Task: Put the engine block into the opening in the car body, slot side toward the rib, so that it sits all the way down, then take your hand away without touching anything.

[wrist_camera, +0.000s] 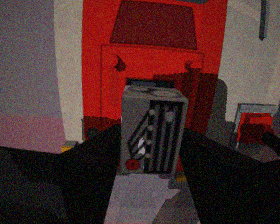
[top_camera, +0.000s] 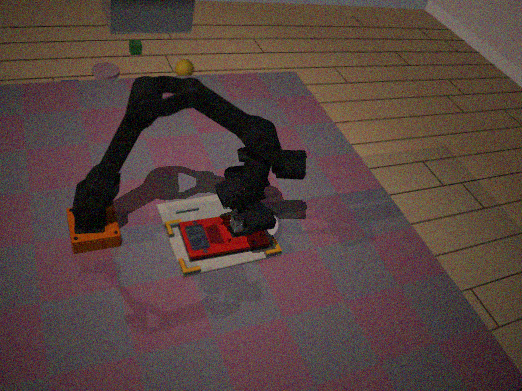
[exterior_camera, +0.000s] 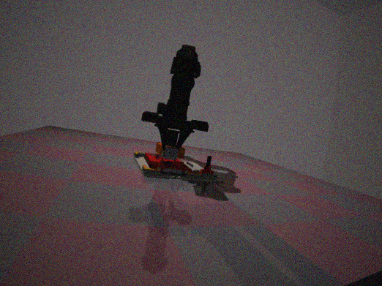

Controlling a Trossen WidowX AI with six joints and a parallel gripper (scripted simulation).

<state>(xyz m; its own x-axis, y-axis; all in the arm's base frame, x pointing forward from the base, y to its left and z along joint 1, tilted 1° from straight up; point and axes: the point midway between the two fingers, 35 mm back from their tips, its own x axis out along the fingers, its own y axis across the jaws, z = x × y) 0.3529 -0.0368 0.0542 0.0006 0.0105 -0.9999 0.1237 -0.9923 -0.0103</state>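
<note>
Right now my gripper tip is 120 mm to the right of the black upright stick and 20 mm above it. From my gripper tip the other things lie so: grey ribbed engine block: 10 mm below.
</note>
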